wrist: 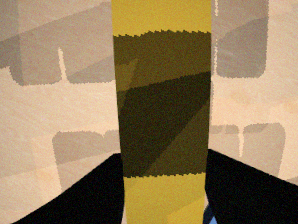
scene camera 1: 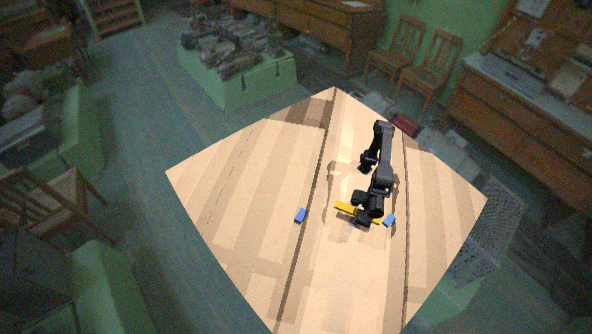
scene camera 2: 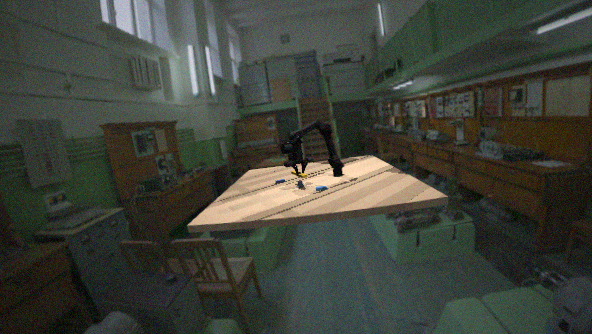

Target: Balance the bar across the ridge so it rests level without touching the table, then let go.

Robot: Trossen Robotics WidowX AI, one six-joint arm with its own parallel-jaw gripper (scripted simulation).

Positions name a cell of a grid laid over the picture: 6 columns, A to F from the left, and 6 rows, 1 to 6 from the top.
The gripper (wrist: D5) holds a bar (wrist: D2).
